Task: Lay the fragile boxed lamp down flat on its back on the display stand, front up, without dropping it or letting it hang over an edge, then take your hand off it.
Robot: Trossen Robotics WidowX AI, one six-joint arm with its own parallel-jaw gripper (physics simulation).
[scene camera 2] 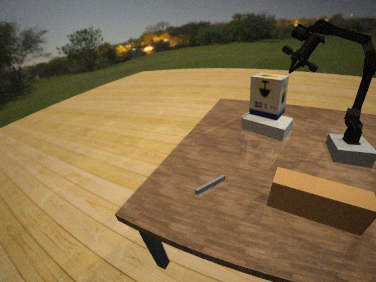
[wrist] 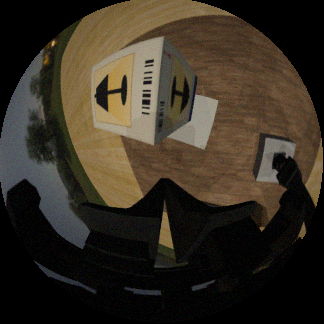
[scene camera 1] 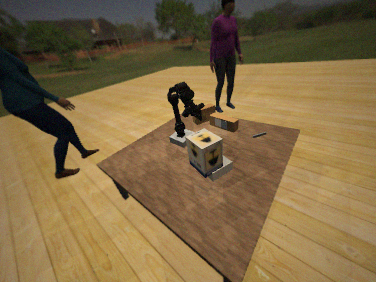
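Where they show: gripper, fingertip midpoint: (scene camera 2: pixel 289 73) (wrist: pixel 164 181) (scene camera 1: pixel 201 120); arm's base, origin of the base link: (scene camera 2: pixel 350 141) (wrist: pixel 278 160) (scene camera 1: pixel 181 135).
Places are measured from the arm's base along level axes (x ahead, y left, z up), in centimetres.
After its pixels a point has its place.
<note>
The boxed lamp (scene camera 1: pixel 205 151) @(x 43.9, y -37.7, z 20.4 cm) (scene camera 2: pixel 268 93) @(x 40.1, y -21.2, z 14.9 cm) (wrist: pixel 132 90) @(x 34.4, y -26.4, z 23.0 cm) is a white and yellow carton with black lamp pictures. It stands upright, blue band down, on the low white display stand (scene camera 1: pixel 224 168) @(x 50.8, y -26.0, z -0.9 cm) (scene camera 2: pixel 266 127) @(x 40.7, y -11.9, z -1.2 cm) (wrist: pixel 199 120) @(x 31.3, y -17.4, z 0.3 cm). My gripper (scene camera 1: pixel 198 113) (scene camera 2: pixel 292 70) @(x 31.5, y -15.5, z 27.1 cm) (wrist: pixel 164 181) @(x 31.5, y -15.5, z 27.1 cm) is shut and empty. It hangs in the air behind and above the box, clear of it, with its fingertips pointing toward the box.
Two cardboard boxes (scene camera 1: pixel 224 121) @(x 31.3, y 32.0, z 2.6 cm) (scene camera 1: pixel 204 111) @(x 5.6, y 41.8, z 6.5 cm) lie behind the arm; one (scene camera 2: pixel 301 193) @(x 35.2, y 39.0, z 3.3 cm) shows in scene camera 2. A grey bar (scene camera 1: pixel 259 134) @(x 64.0, y 29.5, z -4.9 cm) (scene camera 2: pixel 210 184) @(x 64.0, y 30.6, z -4.7 cm) lies on the table. The arm's white base block (scene camera 1: pixel 178 139) @(x 1.1, y -6.5, z -0.6 cm) (wrist: pixel 272 160) @(x 4.0, y -0.7, z 0.9 cm) is near the stand. Two people (scene camera 1: pixel 224 53) (scene camera 1: pixel 61 134) stand on the deck.
</note>
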